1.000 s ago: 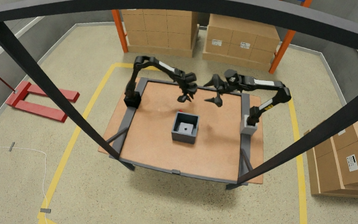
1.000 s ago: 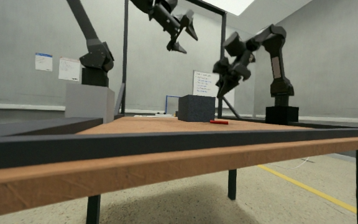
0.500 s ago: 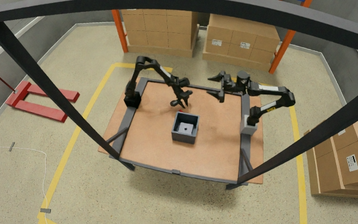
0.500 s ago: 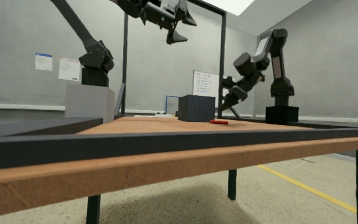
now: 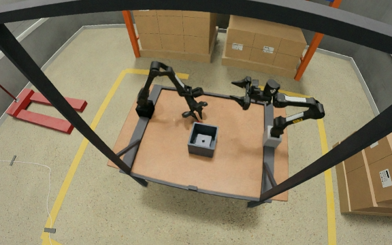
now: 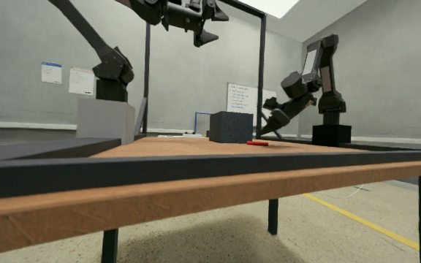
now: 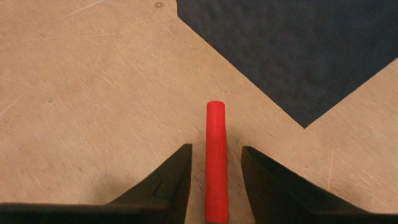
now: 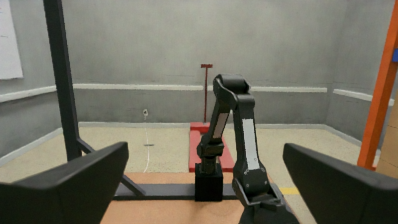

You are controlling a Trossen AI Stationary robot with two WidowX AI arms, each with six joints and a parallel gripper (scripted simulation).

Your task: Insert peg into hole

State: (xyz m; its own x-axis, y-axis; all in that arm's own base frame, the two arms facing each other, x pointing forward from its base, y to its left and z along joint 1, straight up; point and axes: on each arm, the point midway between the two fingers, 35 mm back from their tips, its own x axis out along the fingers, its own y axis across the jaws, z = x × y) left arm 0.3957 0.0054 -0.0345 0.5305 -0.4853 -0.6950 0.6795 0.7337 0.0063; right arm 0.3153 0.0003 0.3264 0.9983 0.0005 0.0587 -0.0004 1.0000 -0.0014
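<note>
Now: the red peg 6 cm below my left hand, 2 cm to the right of it and 2 cm behind it. The rest, counted from my left hand: dark frame rail 26 cm ahead, 6 cm below, 5 cm to the right; light plate 17 cm behind, 8 cm to the right, 2 cm below.
</note>
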